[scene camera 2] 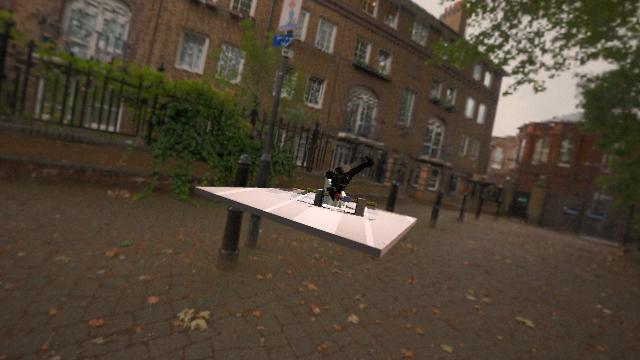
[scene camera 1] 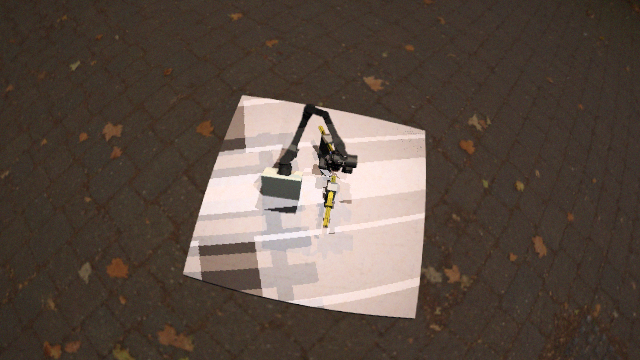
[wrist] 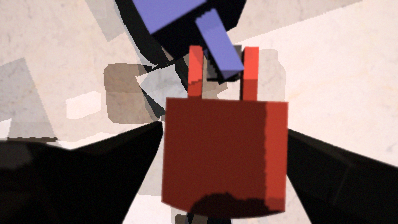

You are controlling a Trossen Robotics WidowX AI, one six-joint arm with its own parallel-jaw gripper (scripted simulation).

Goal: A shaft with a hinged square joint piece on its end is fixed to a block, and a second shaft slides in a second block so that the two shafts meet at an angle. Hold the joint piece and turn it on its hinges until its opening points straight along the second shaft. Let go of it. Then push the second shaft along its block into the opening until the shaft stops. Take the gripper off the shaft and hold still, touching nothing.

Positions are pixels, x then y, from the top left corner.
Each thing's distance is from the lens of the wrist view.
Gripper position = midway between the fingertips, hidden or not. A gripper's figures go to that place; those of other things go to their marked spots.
my gripper [wrist: 216,129]: 11 cm
red square joint piece [wrist: 218,154]: 5 cm
